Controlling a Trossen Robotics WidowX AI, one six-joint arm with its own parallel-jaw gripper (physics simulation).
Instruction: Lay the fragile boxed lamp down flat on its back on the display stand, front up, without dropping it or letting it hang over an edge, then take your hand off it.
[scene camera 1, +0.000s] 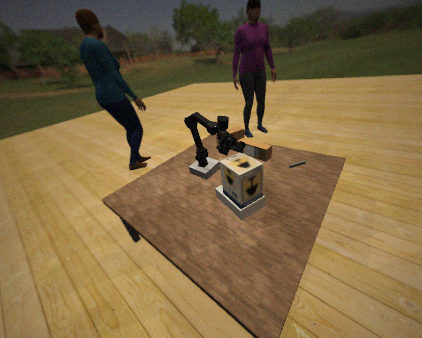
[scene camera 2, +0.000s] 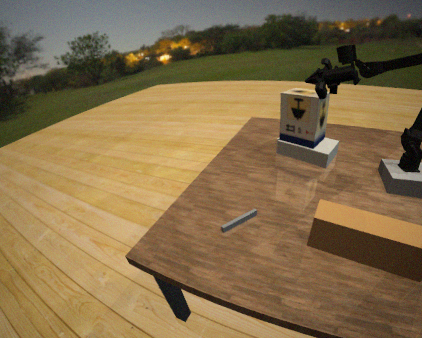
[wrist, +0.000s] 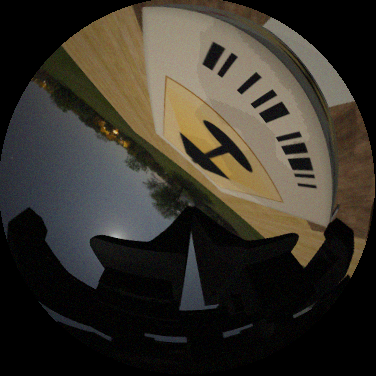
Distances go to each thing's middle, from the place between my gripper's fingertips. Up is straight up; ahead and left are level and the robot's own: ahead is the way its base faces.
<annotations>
My hand is 40 mm past the stand (scene camera 2: 326, 150) and 310 mm above it.
</annotations>
